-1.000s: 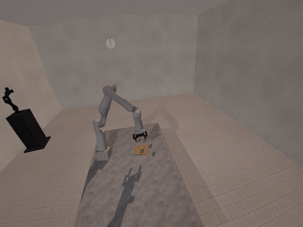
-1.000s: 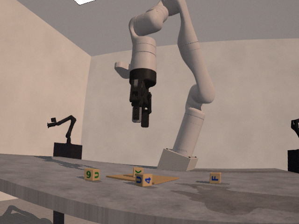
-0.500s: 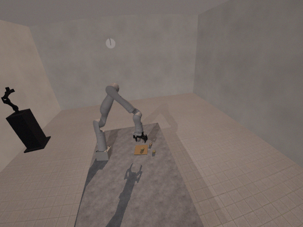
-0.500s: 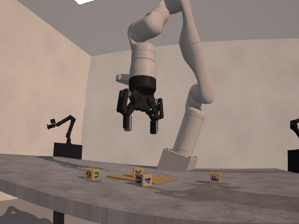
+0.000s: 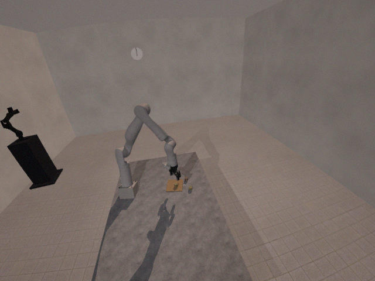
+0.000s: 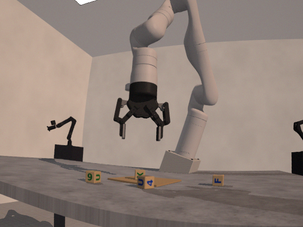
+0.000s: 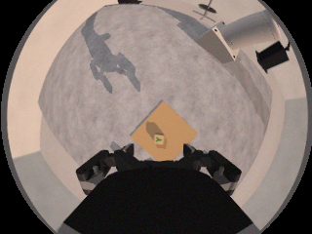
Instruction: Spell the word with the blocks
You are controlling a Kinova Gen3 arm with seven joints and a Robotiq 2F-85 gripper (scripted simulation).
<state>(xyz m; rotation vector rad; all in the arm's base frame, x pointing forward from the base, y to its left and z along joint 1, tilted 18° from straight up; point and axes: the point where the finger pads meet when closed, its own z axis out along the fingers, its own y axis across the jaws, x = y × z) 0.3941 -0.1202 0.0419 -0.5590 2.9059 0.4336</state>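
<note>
My gripper is now 110 mm above the mat, 20 mm to the right of it and 10 mm past it. Round my hand: E block 110 mm ahead, 100 mm below, 80 mm to the right; then F block 200 mm to the left, 100 mm below, 20 mm ahead.
</note>
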